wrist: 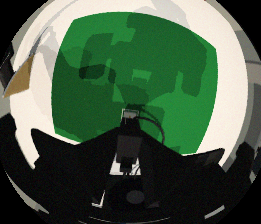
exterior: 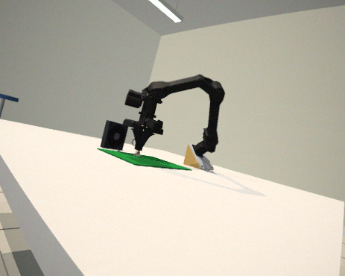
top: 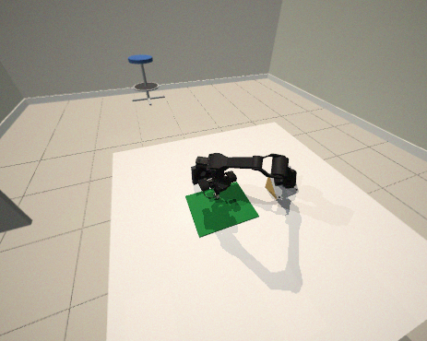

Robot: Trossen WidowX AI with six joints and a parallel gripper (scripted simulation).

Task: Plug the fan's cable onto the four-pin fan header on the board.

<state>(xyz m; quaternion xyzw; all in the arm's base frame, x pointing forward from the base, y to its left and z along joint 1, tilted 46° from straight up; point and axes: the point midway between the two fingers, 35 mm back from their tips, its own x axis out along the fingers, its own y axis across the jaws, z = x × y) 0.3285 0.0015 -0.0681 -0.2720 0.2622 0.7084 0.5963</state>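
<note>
The black plug is 10 mm above my gripper tip. The rest, counted from my gripper tip: green board: 60 mm to the left, 50 mm below; four-pin header: 40 mm below; black fan: 130 mm to the right, 40 mm ahead, 20 mm above.
</note>
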